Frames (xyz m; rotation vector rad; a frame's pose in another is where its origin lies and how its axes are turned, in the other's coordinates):
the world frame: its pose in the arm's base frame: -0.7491 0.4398 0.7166 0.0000 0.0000 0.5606
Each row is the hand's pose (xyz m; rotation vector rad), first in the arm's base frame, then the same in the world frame.
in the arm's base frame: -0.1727 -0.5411 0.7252 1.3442 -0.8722 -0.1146
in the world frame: -0.0334 -1.1372 0.0086 1.0677 -1.2299 -0.5478
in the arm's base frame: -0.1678 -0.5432 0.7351 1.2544 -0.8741 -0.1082
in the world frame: -0.0303 -1.1416 0.0185 0.9793 -1.2064 -0.5533
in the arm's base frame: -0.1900 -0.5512 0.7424 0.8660 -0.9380 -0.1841
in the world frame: -0.0534 -1.1366 0.0258 0.5846 -1.1646 -0.6648
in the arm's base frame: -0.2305 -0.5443 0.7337 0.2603 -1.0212 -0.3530
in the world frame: -0.0840 -1.1092 0.0171 -0.0333 -1.0845 -0.8590
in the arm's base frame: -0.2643 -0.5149 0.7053 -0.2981 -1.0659 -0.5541
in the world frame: -0.0970 -1.0663 -0.0113 -0.6044 -0.9792 -1.0534
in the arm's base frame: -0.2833 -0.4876 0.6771 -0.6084 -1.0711 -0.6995
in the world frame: -0.0986 -1.0331 -0.0395 -0.9224 -0.9015 -1.1829
